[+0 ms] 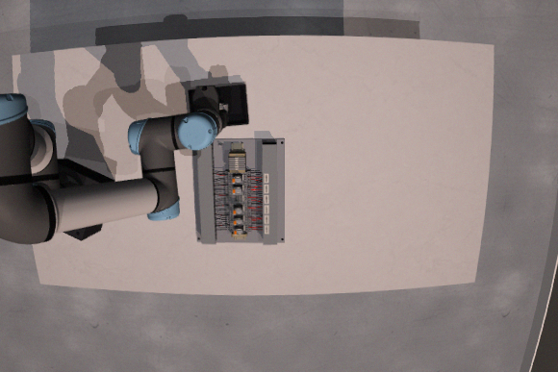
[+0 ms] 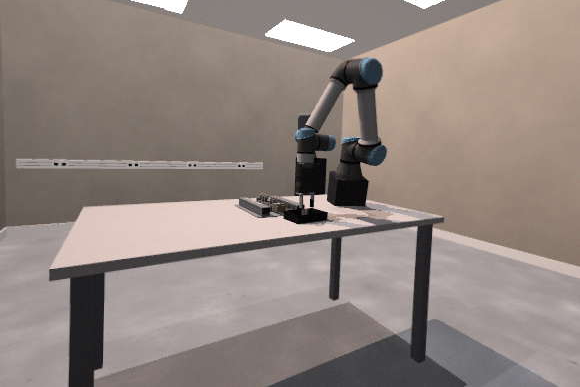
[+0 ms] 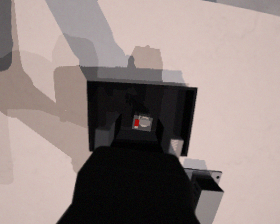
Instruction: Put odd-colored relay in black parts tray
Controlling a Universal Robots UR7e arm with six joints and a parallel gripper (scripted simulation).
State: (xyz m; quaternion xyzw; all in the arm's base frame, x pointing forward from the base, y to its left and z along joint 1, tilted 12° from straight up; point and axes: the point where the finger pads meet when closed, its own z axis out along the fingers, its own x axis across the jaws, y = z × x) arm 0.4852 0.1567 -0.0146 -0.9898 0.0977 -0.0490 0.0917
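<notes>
Right now the black parts tray is 50 mm below my hand. The rest, counted from my hand: relay panel: 260 mm to the right, 50 mm below.
</notes>
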